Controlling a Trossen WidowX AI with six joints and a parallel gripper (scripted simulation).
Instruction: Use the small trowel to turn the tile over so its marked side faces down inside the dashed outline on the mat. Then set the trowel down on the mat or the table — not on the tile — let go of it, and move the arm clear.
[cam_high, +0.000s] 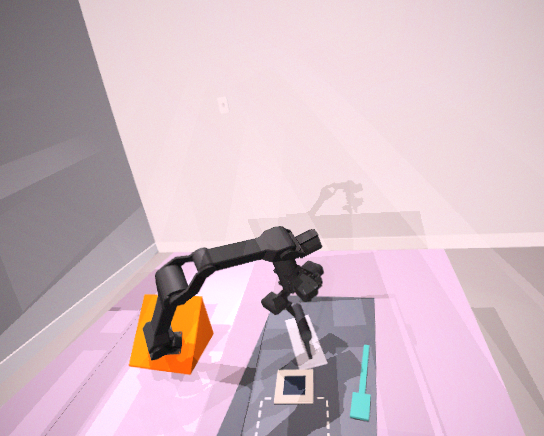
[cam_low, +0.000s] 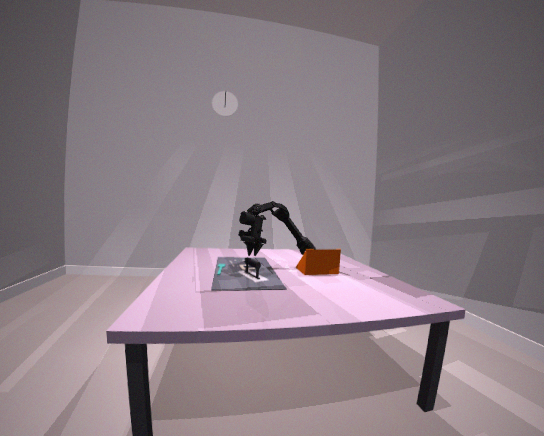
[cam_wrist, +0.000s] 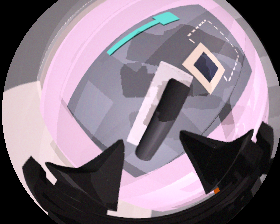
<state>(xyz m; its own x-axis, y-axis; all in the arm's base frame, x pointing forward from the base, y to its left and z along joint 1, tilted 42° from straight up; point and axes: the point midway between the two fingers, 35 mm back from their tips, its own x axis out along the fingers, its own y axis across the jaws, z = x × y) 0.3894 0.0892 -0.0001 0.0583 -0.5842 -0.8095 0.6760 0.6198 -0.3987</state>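
My gripper tip is 3 cm to the left of the small trowel and 7 cm above it. Also, from my gripper tip: tile (2 cm behind, 16 cm to the right, 11 cm below); then grey mat (1 cm ahead, 12 cm to the right, 13 cm below); then teal trowel-shaped tool (14 cm ahead, 16 cm to the right, 11 cm below).
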